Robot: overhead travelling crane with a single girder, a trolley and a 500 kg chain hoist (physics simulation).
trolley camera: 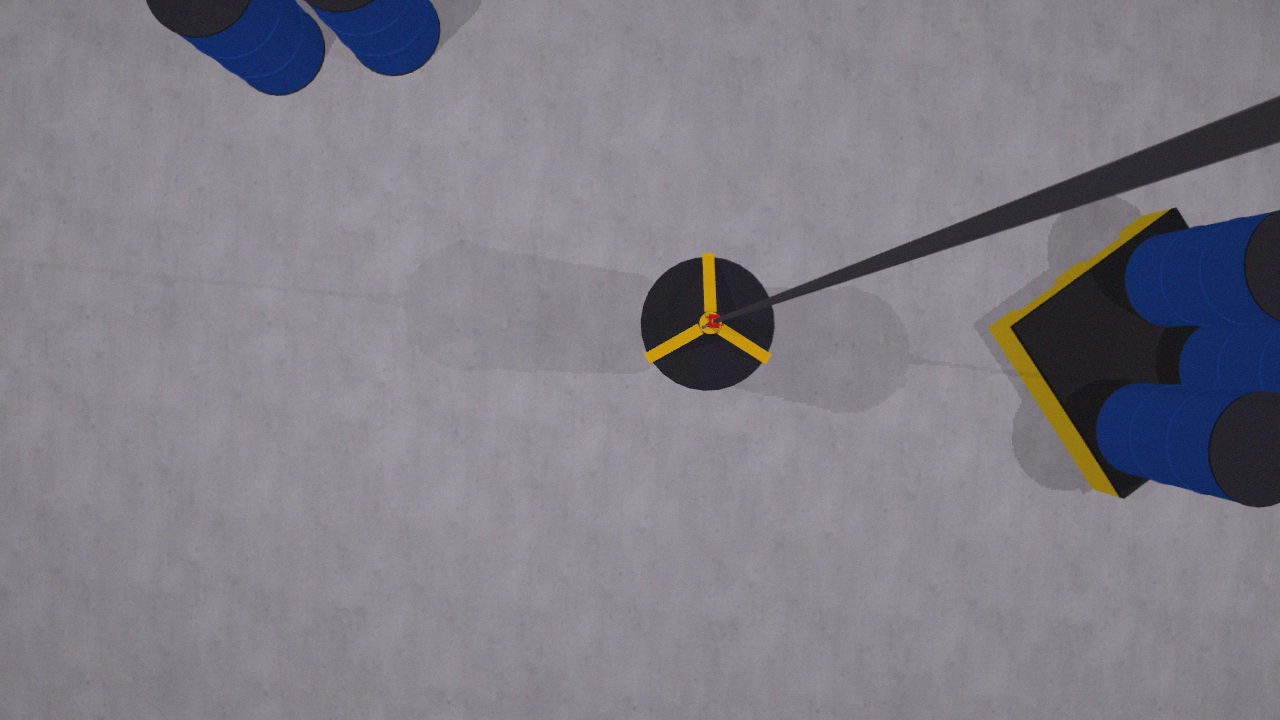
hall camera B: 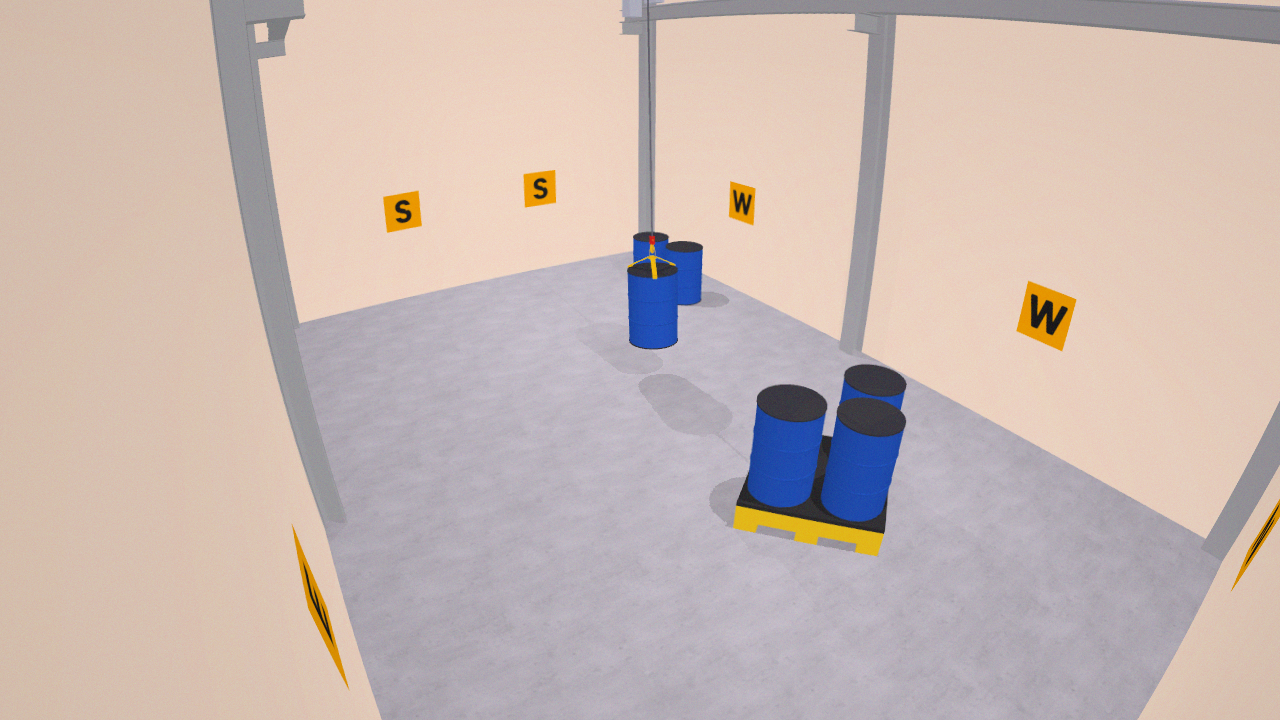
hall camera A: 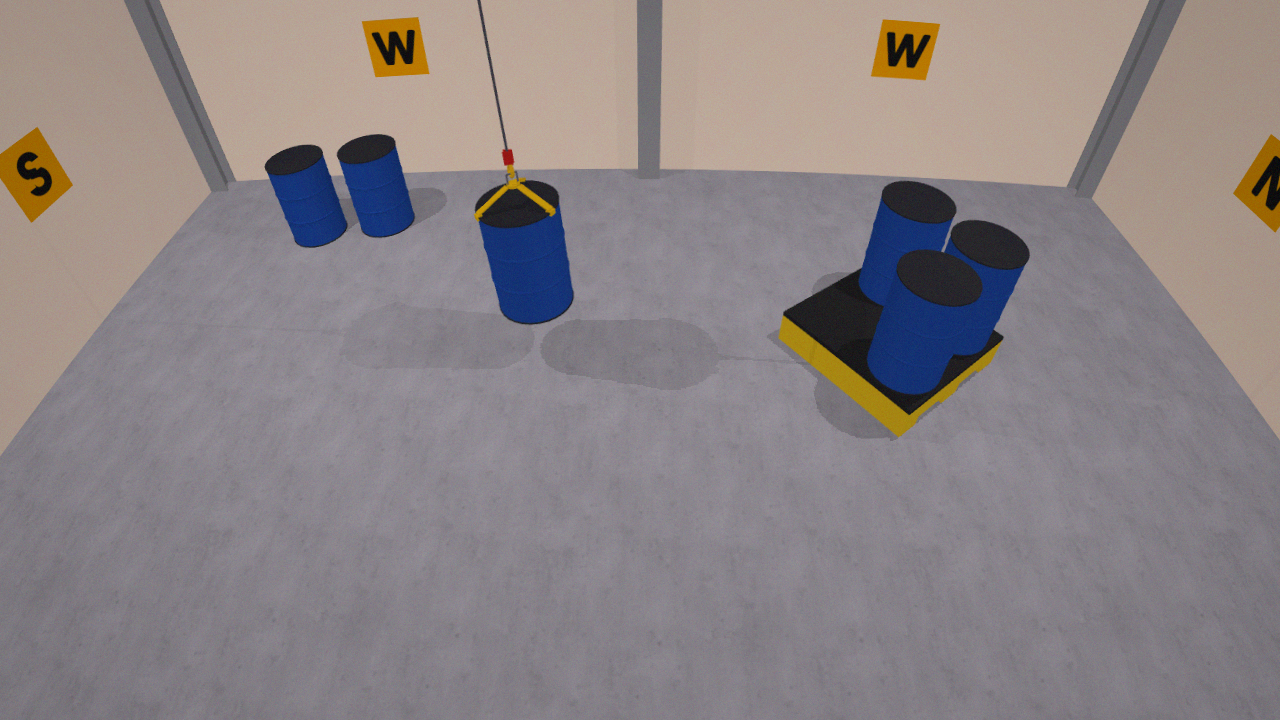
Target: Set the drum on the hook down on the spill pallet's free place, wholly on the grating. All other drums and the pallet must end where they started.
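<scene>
The hook drum (hall camera A: 529,264) (hall camera B: 652,308) (trolley camera: 675,302), blue with a black lid, hangs above the floor. My gripper (hall camera A: 515,202) (hall camera B: 652,265) (trolley camera: 709,323), a yellow three-armed lifter, is shut on its rim. The yellow spill pallet (hall camera A: 836,370) (hall camera B: 806,526) (trolley camera: 1042,394) with black grating stands to the right in hall camera A, well apart from the hanging drum. Three blue drums stand on it: one (hall camera A: 895,255) (trolley camera: 1181,277), another (hall camera A: 1006,286) and a third (hall camera A: 921,331) (trolley camera: 1163,429). The free place (hall camera A: 827,311) (trolley camera: 1074,347) is at its left corner; in hall camera B drums largely hide it.
Two more blue drums, one (hall camera A: 308,201) (trolley camera: 268,44) and its neighbour (hall camera A: 380,192) (hall camera B: 687,277) (trolley camera: 384,31), stand on the floor near the south-west corner, behind the hanging drum in hall camera B. Grey columns (hall camera A: 648,89) (hall camera B: 866,197) stand along the west wall.
</scene>
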